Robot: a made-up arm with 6 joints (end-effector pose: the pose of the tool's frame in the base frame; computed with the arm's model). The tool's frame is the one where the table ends. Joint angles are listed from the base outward.
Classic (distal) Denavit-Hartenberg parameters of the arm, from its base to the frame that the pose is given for. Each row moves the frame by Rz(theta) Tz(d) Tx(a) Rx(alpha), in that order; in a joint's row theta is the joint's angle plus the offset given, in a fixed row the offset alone. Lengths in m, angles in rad.
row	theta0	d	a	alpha
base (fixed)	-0.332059	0	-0.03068	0
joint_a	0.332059	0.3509	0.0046	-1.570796
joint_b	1.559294	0	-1.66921	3.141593
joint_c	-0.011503	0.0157	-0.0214	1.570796
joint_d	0	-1.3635	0.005	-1.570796
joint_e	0	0.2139	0.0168	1.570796
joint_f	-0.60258	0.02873	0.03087	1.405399
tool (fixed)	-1.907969	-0.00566	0	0
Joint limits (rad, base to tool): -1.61..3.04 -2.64..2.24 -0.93..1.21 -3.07..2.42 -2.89..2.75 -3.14..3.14
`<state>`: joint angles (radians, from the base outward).
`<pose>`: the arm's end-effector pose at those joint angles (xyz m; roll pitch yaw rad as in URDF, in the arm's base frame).
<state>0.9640 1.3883 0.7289 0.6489 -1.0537 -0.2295</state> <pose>1.6889 2.1836 -0.0230 -2.1692 0.9261 -0.0175</pose>
Working (the frame after each row of the table, in the pose's form):
after base (fixed): -0.0290 0.0100 0.0000 0.0000 0.0000 -0.3321
after joint_a: -0.0264 0.0138 0.3509 -1.5708 0.0000 0.9640
after joint_b: 0.9076 1.3593 0.6727 -1.5708 0.1940 -2.1776
after joint_c: 0.9280 1.3611 0.6896 0.0000 0.9114 -2.1776
after joint_d: 1.5436 2.2426 -0.1489 -0.9086 0.6812 -1.2862
after joint_e: 1.7240 2.1948 -0.0430 0.5118 -0.2231 -1.8663
after joint_f: 1.6865 2.1883 -0.0249 1.9239 0.2056 -2.5850

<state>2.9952 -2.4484 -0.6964 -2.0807 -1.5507 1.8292</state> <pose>1.0360 -0.2322 0.4104 -2.8861 0.1554 -0.8448</pose>
Working (the frame after each row of the table, in the pose's form):
after base (fixed): -0.0290 0.0100 0.0000 0.0000 0.0000 -0.3321
after joint_a: -0.0336 0.0107 0.3509 -1.5708 0.0000 2.9952
after joint_b: 1.0070 -0.1428 -0.9453 1.5708 -0.8891 2.9952
after joint_c: 1.0301 -0.1303 -0.9491 -3.1416 -0.1812 2.9952
after joint_d: 1.2749 -0.1708 0.3916 1.4122 0.0881 -1.2143
after joint_e: 1.0751 -0.2472 0.4087 1.1618 1.3985 3.0977
after joint_f: 1.0365 -0.2307 0.4050 2.9068 0.1854 -2.7947

